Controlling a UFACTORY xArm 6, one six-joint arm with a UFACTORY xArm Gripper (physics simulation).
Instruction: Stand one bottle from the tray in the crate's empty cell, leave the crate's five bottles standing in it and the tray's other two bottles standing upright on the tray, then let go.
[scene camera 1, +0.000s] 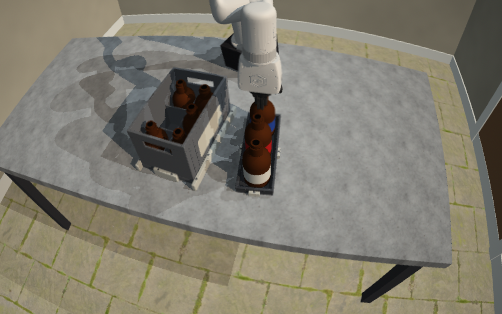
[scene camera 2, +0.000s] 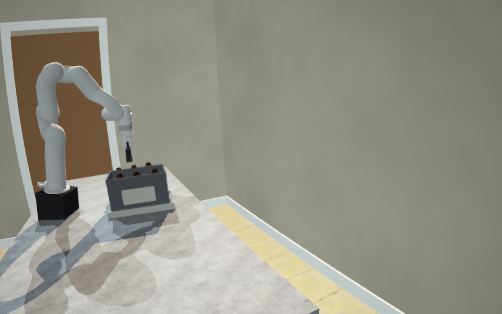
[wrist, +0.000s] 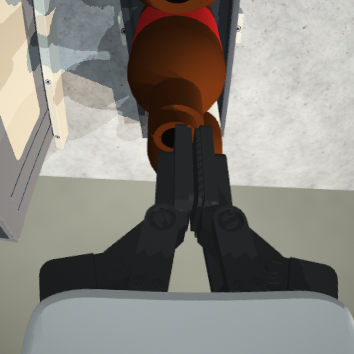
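Where they show: gripper, fingertip midpoint: (scene camera 1: 261, 105) (scene camera 2: 129, 161) (wrist: 189, 145); arm's base, link origin: (scene camera 2: 57, 189).
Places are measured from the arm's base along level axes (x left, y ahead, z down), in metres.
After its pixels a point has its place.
Note:
My gripper (scene camera 1: 261, 106) @(x 0.091, y 0.395, z -0.057 m) (scene camera 2: 129, 161) @(x 0.091, y 0.395, z -0.057 m) (wrist: 189, 145) @(x 0.091, y 0.395, z -0.057 m) is shut and empty. In scene camera 1 its fingers cover the neck of the blue-labelled bottle (scene camera 1: 265, 111) @(x 0.097, y 0.352, z 0.009 m) at the back of the tray (scene camera 1: 275, 170) @(x 0.139, y 0.485, z 0.100 m) (wrist: 230, 75) @(x 0.139, y 0.459, z 0.100 m); contact cannot be told. The red-labelled bottle (scene camera 1: 257, 134) @(x 0.086, y 0.439, z 0.008 m) (wrist: 176, 65) @(x 0.085, y 0.390, z 0.006 m) stands in the tray's middle and the white-labelled bottle (scene camera 1: 257, 164) @(x 0.097, y 0.528, z 0.014 m) at its front, both upright. The crate (scene camera 1: 165, 160) @(x -0.156, y 0.525, z 0.042 m) (scene camera 2: 114, 192) @(x -0.209, y 0.266, z 0.010 m) left of the tray holds five upright bottles; its middle-left cell (scene camera 1: 175, 119) @(x -0.191, y 0.335, z 0.090 m) is empty. In scene camera 2 the crate hides the tray.
The crate stands close beside the tray, and its wall (wrist: 27, 175) @(x -0.074, y 0.514, z 0.014 m) shows at the left in the wrist view. The crate's raised walls surround its bottles. The arm's black base (scene camera 1: 230, 52) @(x -0.059, y 0.049, z 0.031 m) (scene camera 2: 57, 202) @(x -0.084, y -0.001, z 0.039 m) stands at the table's back. The table's front edge (scene camera 1: 225, 237) @(x 0.028, y 0.680, z 0.151 m) lies beyond the tray.

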